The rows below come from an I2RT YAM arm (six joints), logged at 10 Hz.
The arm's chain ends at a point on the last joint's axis. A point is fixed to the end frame.
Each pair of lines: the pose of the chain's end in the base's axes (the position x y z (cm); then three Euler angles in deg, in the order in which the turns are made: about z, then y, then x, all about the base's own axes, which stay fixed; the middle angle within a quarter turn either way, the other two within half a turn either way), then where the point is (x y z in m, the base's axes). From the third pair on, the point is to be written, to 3 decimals.
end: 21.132 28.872 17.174 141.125 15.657 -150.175
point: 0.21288 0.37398 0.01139
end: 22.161 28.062 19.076 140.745 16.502 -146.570
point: 0.22588 0.37550 0.03596
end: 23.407 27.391 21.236 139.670 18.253 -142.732
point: 0.244 0.378 0.064
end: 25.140 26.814 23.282 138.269 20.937 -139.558
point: 0.270 0.379 0.090
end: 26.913 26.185 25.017 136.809 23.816 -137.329
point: 0.297 0.376 0.112
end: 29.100 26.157 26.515 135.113 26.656 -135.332
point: 0.328 0.379 0.131
